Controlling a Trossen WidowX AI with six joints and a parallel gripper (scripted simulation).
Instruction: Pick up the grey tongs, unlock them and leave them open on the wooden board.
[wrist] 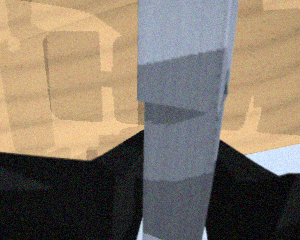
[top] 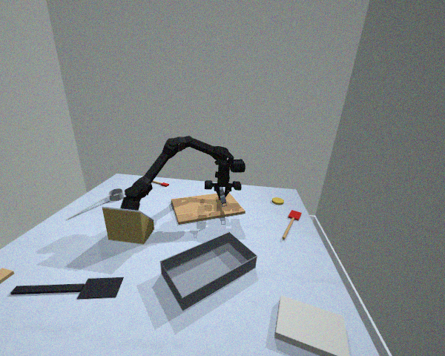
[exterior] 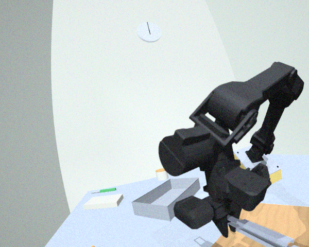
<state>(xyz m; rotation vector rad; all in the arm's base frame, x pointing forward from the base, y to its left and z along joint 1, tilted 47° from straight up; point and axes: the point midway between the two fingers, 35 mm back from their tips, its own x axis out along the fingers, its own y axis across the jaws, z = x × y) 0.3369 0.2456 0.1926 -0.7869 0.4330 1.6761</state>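
The wooden board lies 90 mm behind my gripper tip, 20 mm to the left of it and 60 mm below it. The rest, counted from my gripper tip: roasting tin 40 mm ahead, 410 mm to the right, 40 mm below; pale slab 370 mm ahead, 550 mm to the right, 60 mm below; red spatula 370 mm ahead, 60 mm below.
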